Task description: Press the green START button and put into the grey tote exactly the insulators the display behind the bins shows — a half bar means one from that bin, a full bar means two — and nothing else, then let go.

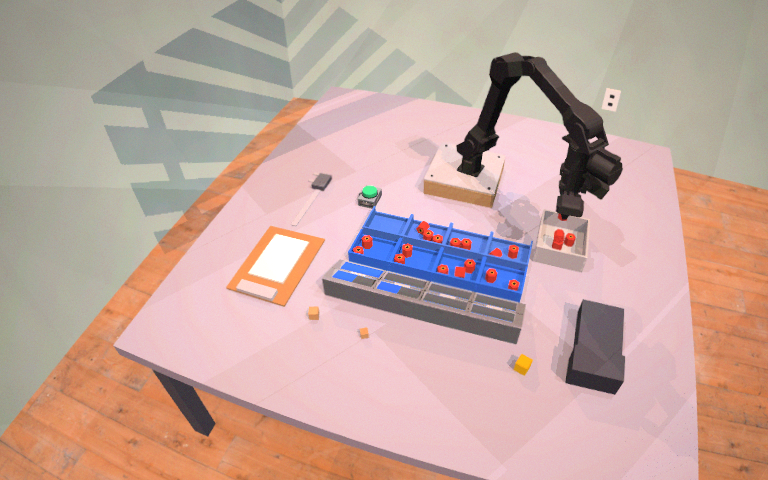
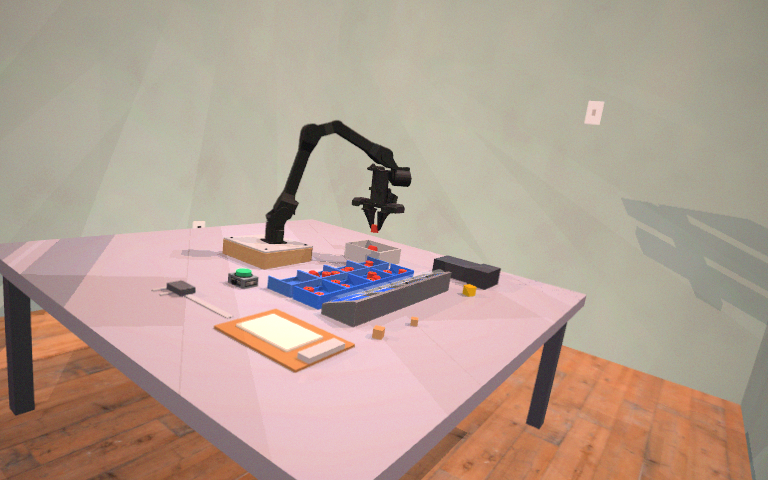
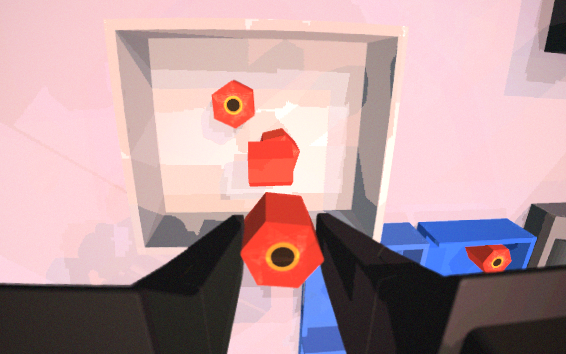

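Note:
My gripper point(image 1: 562, 215) point(image 2: 374, 226) point(image 3: 280, 225) is shut on a red insulator point(image 1: 562, 217) point(image 2: 374, 229) point(image 3: 304, 260) and holds it above the near-base side of the grey tote point(image 1: 560, 261) point(image 2: 354, 252) point(image 3: 200, 25). In the tote, one insulator point(image 1: 570, 239) point(image 3: 245, 115) stands upright; another point(image 3: 270, 167) lies on its side against a third point(image 3: 280, 134), partly hidden. The green START button point(image 1: 369, 191) point(image 2: 243, 272) stands left of the bins. The display point(image 1: 419, 310) point(image 2: 396, 298) shows one full blue bar and a half bar in its leftmost column, and one half bar in the second; no blue shows in the others.
Blue bins point(image 1: 386, 222) point(image 2: 283, 283) point(image 3: 475, 231) hold red insulators, some tipped; the back left bin is empty. A dark block point(image 1: 600, 345) point(image 2: 467, 271), a yellow cube point(image 1: 522, 364) point(image 2: 468, 290), two small orange cubes, a clipboard point(image 1: 314, 246) point(image 2: 226, 328) and a dark plug-like object point(image 1: 321, 181) point(image 2: 180, 288) lie around.

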